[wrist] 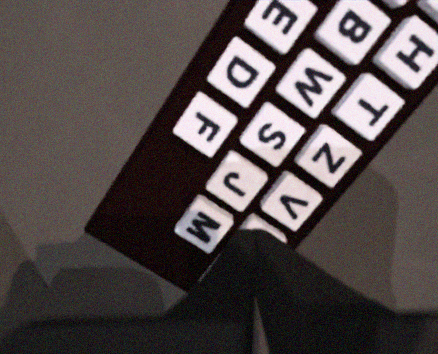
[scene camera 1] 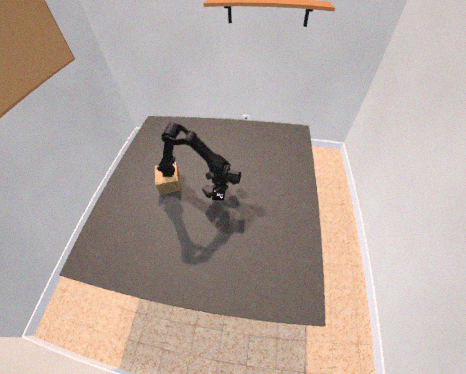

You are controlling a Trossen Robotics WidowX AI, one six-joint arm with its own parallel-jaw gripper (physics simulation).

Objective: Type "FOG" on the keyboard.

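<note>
The dark keyboard with white letter keys lies under the gripper, running diagonally in the wrist view. The F key is at its left edge, below the D key. No key lettered O or G shows in the wrist view. My gripper is shut with nothing between its fingers. Its tips overlap a partly hidden key beside the M key and below the V key. That key's letter is covered, and I cannot tell whether the tips touch it.
The J key, S key and Z key are near the fingertips. The arm stands on a wooden block on the dark mat. Arm shadows fall across the mat. A shelf is on the far wall.
</note>
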